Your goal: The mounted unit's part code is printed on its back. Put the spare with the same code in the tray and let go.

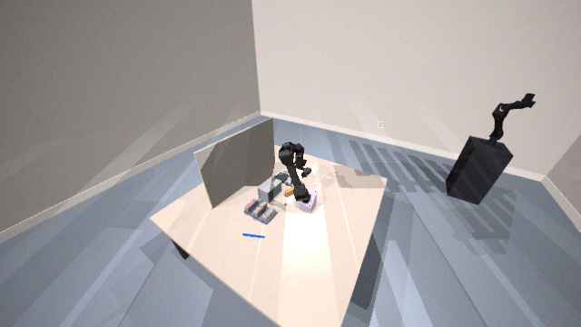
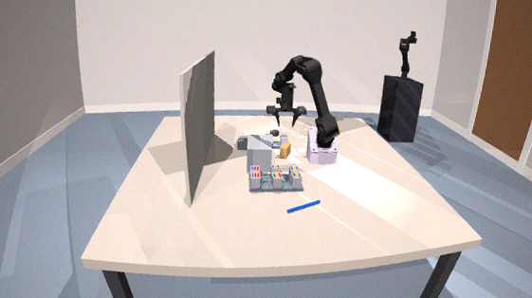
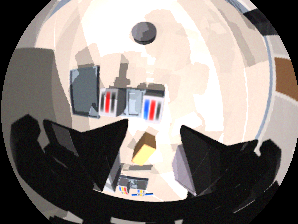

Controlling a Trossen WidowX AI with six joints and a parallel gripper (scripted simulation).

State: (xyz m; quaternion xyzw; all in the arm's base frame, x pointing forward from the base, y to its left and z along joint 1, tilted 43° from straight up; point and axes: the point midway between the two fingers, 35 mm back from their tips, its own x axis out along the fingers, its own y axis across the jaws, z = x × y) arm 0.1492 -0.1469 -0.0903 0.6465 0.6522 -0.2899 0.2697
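My gripper tip is 60 mm above the spare. From my gripper tip the other things lie so: brown block 10 mm ahead, 110 mm to the left, 70 mm below; black disc 30 mm ahead, 150 mm to the right, 90 mm below; flat grey tray 180 mm ahead, 20 mm to the right, 100 mm below.
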